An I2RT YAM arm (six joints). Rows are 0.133 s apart.
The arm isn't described. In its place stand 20 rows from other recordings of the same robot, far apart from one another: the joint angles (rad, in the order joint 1, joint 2, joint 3, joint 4, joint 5, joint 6), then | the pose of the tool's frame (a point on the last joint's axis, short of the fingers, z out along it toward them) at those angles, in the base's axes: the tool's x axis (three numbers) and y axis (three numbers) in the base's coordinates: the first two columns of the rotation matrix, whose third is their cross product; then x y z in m.
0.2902 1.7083 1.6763 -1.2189 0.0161 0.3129 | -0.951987, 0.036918, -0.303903, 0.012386, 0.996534, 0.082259, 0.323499, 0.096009, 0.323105
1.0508 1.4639 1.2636 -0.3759 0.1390 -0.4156 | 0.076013, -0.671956, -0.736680, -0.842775, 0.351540, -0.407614, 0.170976, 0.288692, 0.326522
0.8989 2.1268 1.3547 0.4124 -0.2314 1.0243 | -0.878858, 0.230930, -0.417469, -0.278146, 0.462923, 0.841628, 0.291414, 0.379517, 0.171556
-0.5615 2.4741 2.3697 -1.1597 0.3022 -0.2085 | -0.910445, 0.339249, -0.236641, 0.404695, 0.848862, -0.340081, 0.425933, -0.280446, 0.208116
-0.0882 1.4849 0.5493 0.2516 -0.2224 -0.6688 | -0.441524, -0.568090, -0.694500, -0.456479, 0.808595, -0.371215, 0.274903, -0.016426, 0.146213
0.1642 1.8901 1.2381 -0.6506 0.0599 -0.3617 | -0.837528, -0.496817, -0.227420, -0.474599, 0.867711, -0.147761, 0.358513, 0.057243, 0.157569
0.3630 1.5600 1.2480 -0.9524 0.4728 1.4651 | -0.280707, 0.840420, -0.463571, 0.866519, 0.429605, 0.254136, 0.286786, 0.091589, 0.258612
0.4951 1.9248 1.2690 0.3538 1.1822 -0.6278 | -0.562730, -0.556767, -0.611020, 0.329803, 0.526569, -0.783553, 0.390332, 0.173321, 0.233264
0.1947 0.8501 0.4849 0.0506 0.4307 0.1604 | -0.265560, 0.095554, -0.959347, 0.259455, 0.965448, 0.024341, 0.196333, 0.023567, 0.247494
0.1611 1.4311 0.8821 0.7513 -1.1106 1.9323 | -0.947112, 0.266955, 0.178084, 0.146097, -0.135397, 0.979961, 0.302374, 0.081454, 0.316308
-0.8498 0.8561 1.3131 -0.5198 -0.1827 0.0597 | -0.004426, 0.093915, -0.995570, 0.620316, 0.781138, 0.070929, 0.103318, -0.107765, 0.468008
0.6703 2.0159 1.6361 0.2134 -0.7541 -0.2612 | 0.128171, -0.138592, -0.982021, -0.982106, 0.120030, -0.145122, 0.362584, 0.318539, 0.300118
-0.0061 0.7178 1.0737 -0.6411 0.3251 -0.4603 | -0.390780, -0.418572, -0.819810, 0.154796, 0.848061, -0.506784, 0.133191, -0.012183, 0.398437
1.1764 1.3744 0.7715 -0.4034 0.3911 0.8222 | -0.788863, -0.132667, -0.600079, -0.289732, 0.941387, 0.172757, 0.113013, 0.236217, 0.192600
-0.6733 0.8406 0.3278 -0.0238 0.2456 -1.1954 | -0.861252, -0.467394, -0.199470, -0.090161, 0.526832, -0.845174, 0.135405, -0.119077, 0.186791
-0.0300 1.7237 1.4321 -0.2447 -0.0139 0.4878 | -0.442701, 0.482134, -0.756017, 0.255315, 0.876017, 0.409157, 0.406156, -0.011693, 0.305456
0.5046 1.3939 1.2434 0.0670 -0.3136 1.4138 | -0.731425, 0.669338, -0.130395, -0.041867, 0.146780, 0.988283, 0.285536, 0.170245, 0.386974
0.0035 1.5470 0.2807 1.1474 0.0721 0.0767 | -0.113057, 0.076031, -0.990675, 0.076927, 0.994745, 0.067564, 0.253153, -0.001678, 0.148697
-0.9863 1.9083 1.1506 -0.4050 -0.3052 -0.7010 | -0.857651, 0.181407, -0.481173, 0.230934, 0.971919, -0.045198, 0.212787, -0.302232, 0.138727
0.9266 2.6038 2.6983 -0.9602 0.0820 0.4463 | -0.742760, -0.272609, -0.611549, -0.492675, 0.841029, 0.223476, 0.336200, 0.442764, 0.248209
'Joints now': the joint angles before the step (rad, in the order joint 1, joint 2, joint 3, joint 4, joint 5, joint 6). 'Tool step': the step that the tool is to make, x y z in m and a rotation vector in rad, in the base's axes. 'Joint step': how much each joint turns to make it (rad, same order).
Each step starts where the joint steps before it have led.
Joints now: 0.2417, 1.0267, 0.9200, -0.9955, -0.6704, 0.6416
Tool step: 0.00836, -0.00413, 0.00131, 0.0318, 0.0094, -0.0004
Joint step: -0.0392, 0.0355, 0.0215, -0.0049, -0.0469, -0.0261
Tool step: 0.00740, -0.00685, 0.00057, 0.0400, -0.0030, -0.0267
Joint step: -0.0490, 0.0188, 0.0065, 0.0196, -0.0447, -0.0042
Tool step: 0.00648, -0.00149, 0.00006, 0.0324, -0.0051, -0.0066
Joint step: -0.0167, 0.0191, 0.0046, 0.0292, -0.0325, 0.0070
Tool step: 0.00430, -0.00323, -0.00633, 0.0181, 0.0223, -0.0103
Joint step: -0.0219, 0.0203, -0.0129, 0.0121, -0.0237, -0.0016
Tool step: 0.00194, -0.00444, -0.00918, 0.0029, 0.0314, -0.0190
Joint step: -0.0240, 0.0146, -0.0237, 0.0053, -0.0076, -0.0029
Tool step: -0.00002, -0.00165, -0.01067, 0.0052, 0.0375, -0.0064
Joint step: -0.0093, 0.0123, -0.0307, 0.0068, -0.0089, 0.0009
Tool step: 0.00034, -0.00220, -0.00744, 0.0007, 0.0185, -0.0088
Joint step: -0.0114, 0.0084, -0.0221, 0.0103, -0.0029, -0.0025
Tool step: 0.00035, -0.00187, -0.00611, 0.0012, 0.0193, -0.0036
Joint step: -0.0100, 0.0112, -0.0149, 0.0012, -0.0045, -0.0077
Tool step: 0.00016, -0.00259, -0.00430, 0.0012, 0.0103, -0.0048
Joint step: -0.0135, 0.0076, -0.0107, -0.0006, -0.0045, -0.0116
